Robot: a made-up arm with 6 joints.
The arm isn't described. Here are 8 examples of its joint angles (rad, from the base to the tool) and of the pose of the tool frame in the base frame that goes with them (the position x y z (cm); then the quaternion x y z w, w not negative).
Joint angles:
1: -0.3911 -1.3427 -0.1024 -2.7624 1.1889 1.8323
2: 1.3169 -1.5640 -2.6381 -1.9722 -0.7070 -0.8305
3: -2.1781 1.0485 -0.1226 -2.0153 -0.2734 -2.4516
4: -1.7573 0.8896 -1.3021 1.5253 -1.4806 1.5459
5: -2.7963 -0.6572 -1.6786 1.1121 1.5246 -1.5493
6: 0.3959 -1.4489 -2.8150 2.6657 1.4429 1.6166
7: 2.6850 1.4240 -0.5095 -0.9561 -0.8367 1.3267
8: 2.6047 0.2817 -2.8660 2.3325 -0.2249 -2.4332
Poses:
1: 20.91 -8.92 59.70 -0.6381 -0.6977 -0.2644 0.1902
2: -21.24 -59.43 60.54 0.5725 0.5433 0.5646 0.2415
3: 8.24 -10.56 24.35 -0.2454 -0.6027 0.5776 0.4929
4: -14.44 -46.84 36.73 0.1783 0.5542 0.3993 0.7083
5: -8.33 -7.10 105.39 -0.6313 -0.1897 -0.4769 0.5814
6: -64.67 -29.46 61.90 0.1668 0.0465 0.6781 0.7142
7: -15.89 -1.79 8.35 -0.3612 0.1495 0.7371 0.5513
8: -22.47 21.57 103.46 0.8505 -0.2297 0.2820 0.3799
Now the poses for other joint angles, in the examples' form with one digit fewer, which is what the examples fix.
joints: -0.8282 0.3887 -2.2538 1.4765 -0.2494 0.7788
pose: 28.1 -48.0 89.8 -0.601 0.461 0.652 0.036
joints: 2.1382 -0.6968 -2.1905 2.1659 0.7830 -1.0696
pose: 11.5 -8.5 113.9 -0.932 -0.161 -0.323 0.024
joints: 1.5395 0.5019 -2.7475 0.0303 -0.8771 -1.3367
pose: 6.1 31.5 102.8 0.248 -0.948 -0.178 0.093
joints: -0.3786 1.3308 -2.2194 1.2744 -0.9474 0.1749
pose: 58.4 -36.3 34.8 -0.006 -0.473 -0.854 0.217
